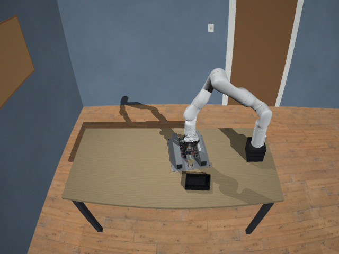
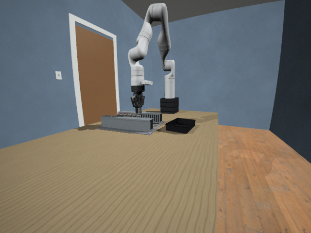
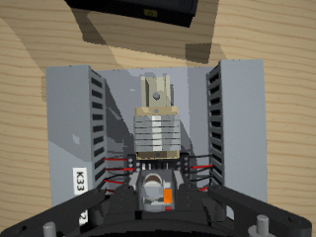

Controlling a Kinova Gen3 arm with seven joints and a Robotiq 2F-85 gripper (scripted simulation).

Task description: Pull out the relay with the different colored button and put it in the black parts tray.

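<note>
Now: the black parts tray 30 mm behind my hand, 240 mm to the left of it and 70 mm below it. From my hand the other things lie so: grey panel: 40 mm to the right, 90 mm below; clear relay: 10 mm below.
</note>
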